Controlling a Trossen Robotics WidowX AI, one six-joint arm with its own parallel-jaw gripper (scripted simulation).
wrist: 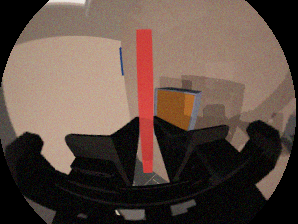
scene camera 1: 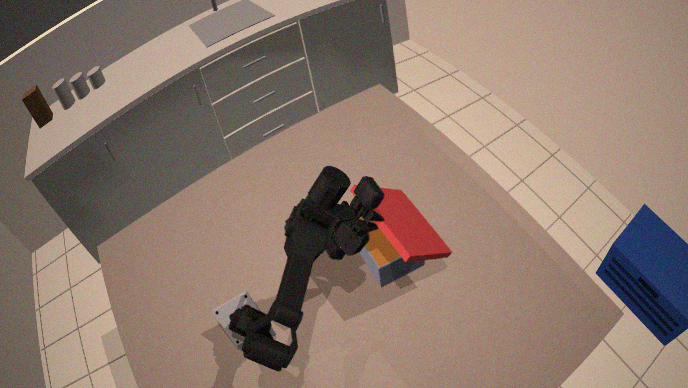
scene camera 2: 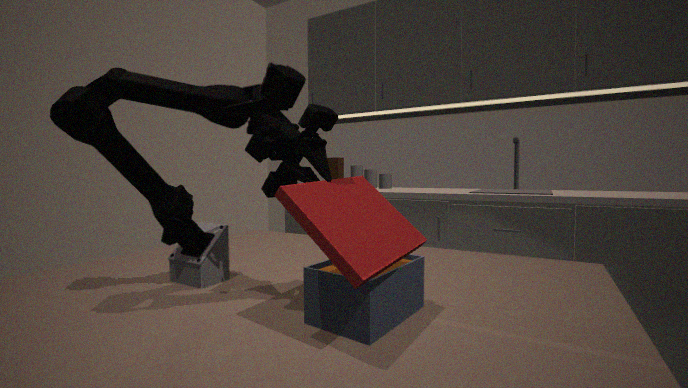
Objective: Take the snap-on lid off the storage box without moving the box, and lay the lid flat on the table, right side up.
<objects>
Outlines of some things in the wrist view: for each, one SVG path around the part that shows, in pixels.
The gripper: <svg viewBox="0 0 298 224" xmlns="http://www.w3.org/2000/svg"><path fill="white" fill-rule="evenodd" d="M282 143L281 131L261 120L250 121L245 129L249 143L246 141L238 152L225 140L229 135L227 125L184 131L154 116L154 136L169 183L133 185L140 117L128 121L112 135L65 135L65 144L76 157L69 165L69 175L56 171L41 155L44 143L37 133L27 131L4 147L4 156L21 194L55 210L52 224L247 224L267 202L255 184L275 169ZM114 213L116 209L144 209L145 220L128 221L124 220L124 214L116 216ZM196 201L197 205L188 206L188 212L173 216L172 206Z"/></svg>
A red lid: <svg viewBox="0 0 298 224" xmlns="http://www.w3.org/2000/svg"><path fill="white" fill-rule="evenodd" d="M136 30L138 111L140 111L142 168L144 168L144 173L153 173L152 30Z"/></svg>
A storage box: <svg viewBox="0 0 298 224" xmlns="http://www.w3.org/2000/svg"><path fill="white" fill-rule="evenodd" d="M154 88L154 95L156 95L156 99L154 99L154 116L157 116L158 119L169 121L169 123L184 129L184 131L193 129L197 120L198 108L200 108L202 91L192 91L192 89Z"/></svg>
</objects>
